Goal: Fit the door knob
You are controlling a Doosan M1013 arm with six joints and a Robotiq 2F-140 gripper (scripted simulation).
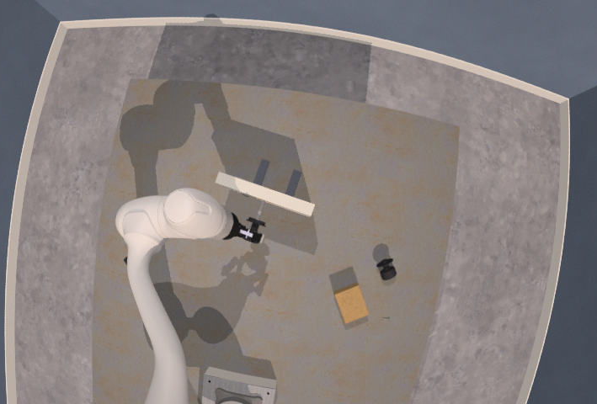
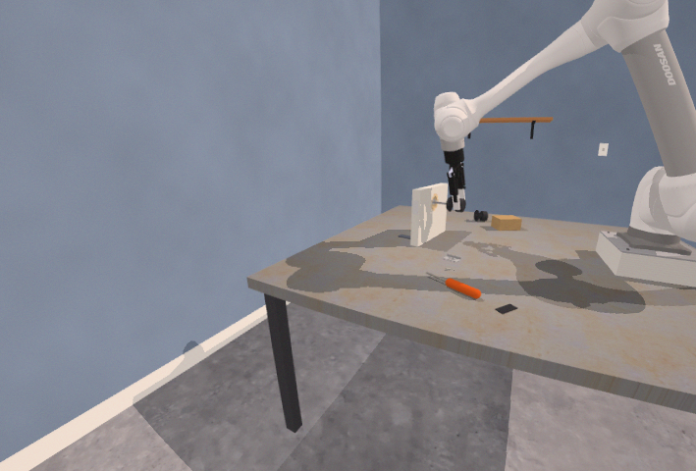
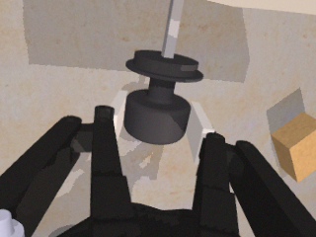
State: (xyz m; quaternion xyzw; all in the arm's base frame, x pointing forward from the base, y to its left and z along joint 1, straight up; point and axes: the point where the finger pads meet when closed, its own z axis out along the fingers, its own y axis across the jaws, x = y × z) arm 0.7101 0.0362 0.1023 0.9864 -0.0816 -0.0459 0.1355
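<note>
My hand is 130 mm short of the latch socket, 30 mm to the left of it and 20 mm above it. Round my hand: tan block (380 mm to the right, 190 mm behind, 160 mm below); orange screwdriver (430 mm to the left, 180 mm below, 70 mm behind); pale wood door panel (130 mm ahead, 50 mm below, 30 mm to the right).
</note>
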